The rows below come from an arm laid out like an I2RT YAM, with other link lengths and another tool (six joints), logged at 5 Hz.
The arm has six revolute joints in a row. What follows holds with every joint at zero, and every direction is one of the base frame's. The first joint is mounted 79.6 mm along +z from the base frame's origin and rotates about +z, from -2.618 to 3.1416 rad. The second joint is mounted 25.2 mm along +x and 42.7 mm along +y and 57.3 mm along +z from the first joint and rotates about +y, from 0 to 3.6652 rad. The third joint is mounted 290.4 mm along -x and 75.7 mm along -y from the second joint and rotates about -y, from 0 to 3.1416 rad. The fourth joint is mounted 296.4 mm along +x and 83.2 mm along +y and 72.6 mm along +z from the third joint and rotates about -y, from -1.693 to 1.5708 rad. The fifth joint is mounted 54 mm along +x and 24.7 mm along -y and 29.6 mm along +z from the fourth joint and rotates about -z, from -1.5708 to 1.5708 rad. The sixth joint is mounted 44.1 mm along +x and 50.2 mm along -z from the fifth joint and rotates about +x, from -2.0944 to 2.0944 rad. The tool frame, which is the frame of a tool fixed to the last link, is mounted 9 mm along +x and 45 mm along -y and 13 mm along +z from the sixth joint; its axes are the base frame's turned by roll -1.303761, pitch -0.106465 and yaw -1.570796 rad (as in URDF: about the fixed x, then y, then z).
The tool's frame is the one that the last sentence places.
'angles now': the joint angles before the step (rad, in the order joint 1, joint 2, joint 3, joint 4, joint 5, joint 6). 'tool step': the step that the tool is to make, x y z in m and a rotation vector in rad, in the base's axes. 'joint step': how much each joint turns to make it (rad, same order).
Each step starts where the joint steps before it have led.
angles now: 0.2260 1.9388 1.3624 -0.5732 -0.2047 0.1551
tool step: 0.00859 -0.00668 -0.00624 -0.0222 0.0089 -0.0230
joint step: -0.0156 0.0363 0.0275 -0.0050 0.0211 -0.0012
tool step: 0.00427 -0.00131 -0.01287 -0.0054 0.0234 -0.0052
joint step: -0.0046 0.0362 0.0088 0.0035 0.0006 0.0004
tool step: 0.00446 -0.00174 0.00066 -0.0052 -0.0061 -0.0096
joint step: -0.0046 0.0115 0.0175 -0.0007 0.0078 0.0023
